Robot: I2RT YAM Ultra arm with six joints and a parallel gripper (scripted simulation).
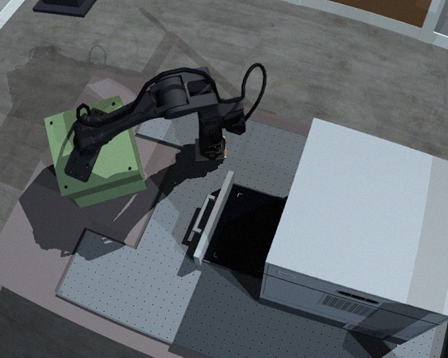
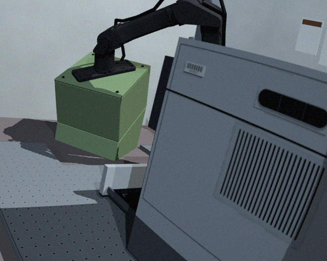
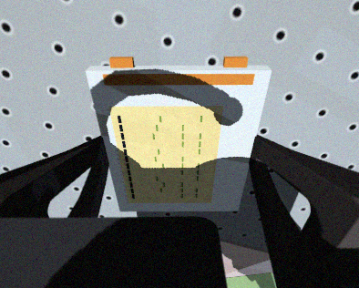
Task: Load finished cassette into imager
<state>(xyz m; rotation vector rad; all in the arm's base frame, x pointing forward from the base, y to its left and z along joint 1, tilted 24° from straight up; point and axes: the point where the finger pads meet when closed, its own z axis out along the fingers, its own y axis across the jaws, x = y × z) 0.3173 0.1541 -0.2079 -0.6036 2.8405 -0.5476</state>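
My hand is 200 mm short of the imager drawer, 240 mm to the left of it and 10 mm below it. From my hand the other things lie so: cassette FINISHED right at my hand.
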